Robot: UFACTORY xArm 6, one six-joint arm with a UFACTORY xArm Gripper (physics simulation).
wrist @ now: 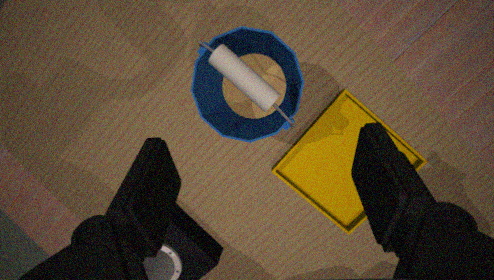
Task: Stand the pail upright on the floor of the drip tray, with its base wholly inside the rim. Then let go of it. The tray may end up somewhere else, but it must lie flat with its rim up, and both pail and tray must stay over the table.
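Places are measured from the arm's base along level axes (x ahead, y right, z down), in millimetres.
Pixels of known places: gripper, fingertip midpoint: (261,154); arm's base, origin of the base link: (159,262).
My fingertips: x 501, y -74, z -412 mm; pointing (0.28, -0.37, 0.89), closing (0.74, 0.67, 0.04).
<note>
For each thing: its middle in the pictures, then the offset to it from my fingertips. "spot": a spot on its surface instead. Level surfaces: height alone.
- blue pail, surface spot: (207,111) spot: dx -98, dy -83, dz +349 mm
- yellow square drip tray, body centre: (346,164) dx +10, dy +223, dz +466 mm
- wooden table, its level: dz +481 mm
The blue pail (207,111) stands upright on the table, seen from above at the upper middle of the wrist view. Its bail with a white cylindrical grip (243,76) lies diagonally across its mouth. The yellow square drip tray (315,165) lies flat with its rim up, to the lower right of the pail and apart from it; its floor holds no pail. My gripper (261,154) is open and empty, high above the table. Its right finger hides part of the tray, and its left finger is over wood, to the lower left of the pail.
The wooden table (125,100) lies below. The black base block (200,237) with a grey round mount is at the lower left, partly behind the left finger. Reddish plank floor (450,60) shows at the upper right and at the lower left.
</note>
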